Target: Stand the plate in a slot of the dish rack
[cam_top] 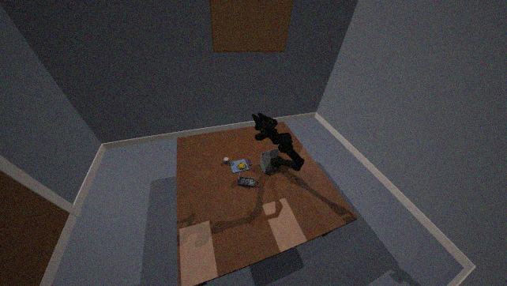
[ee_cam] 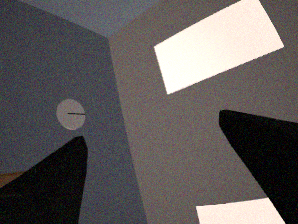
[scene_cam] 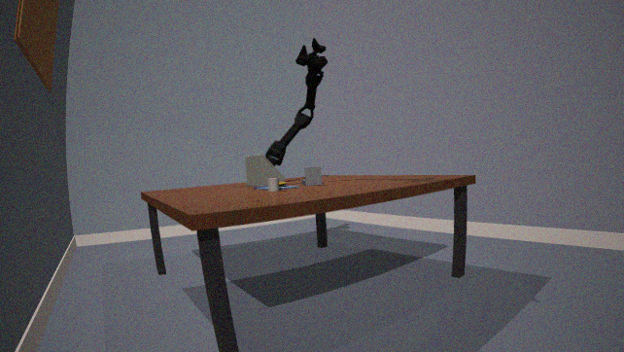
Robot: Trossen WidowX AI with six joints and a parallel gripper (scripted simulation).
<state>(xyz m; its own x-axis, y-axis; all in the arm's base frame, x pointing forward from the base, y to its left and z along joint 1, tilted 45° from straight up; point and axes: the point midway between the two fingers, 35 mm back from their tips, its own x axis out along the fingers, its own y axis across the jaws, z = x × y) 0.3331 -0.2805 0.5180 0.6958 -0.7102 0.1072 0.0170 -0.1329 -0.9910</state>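
Right now my gripper tip is 20 mm short of the yellow plate, 210 mm to the left of it and 690 mm above it. Round my gripper tip: blue mat (30 mm ahead, 230 mm to the right, 710 mm below); then grey dish rack (40 mm to the right, 690 mm below); then blue utensil (70 mm behind, 250 mm to the right, 710 mm below).
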